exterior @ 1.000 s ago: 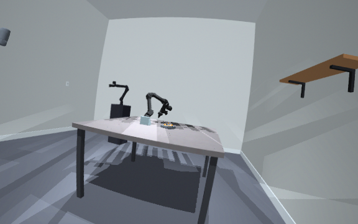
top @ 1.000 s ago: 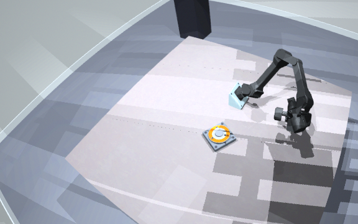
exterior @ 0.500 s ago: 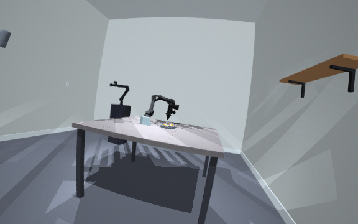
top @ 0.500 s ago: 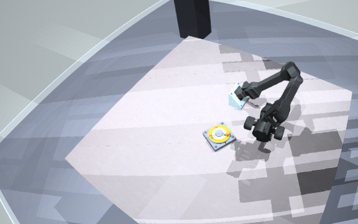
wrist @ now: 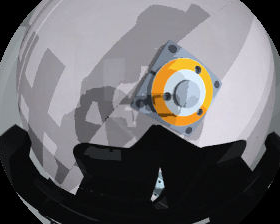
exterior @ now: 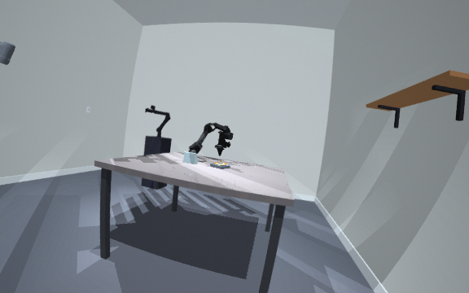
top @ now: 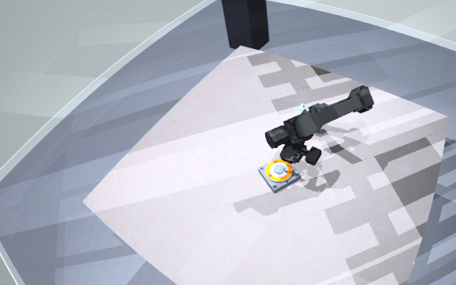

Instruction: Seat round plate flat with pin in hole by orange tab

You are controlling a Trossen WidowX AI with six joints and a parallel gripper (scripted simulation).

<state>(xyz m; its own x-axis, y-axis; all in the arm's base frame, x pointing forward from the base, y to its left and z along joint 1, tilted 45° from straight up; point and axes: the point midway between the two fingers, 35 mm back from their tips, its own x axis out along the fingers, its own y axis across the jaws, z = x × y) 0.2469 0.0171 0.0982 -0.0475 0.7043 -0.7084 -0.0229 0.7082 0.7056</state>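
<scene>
Right now the round plate is 2 cm ahead of my gripper tip, 3 cm to the right of it and 5 cm below it.
</scene>
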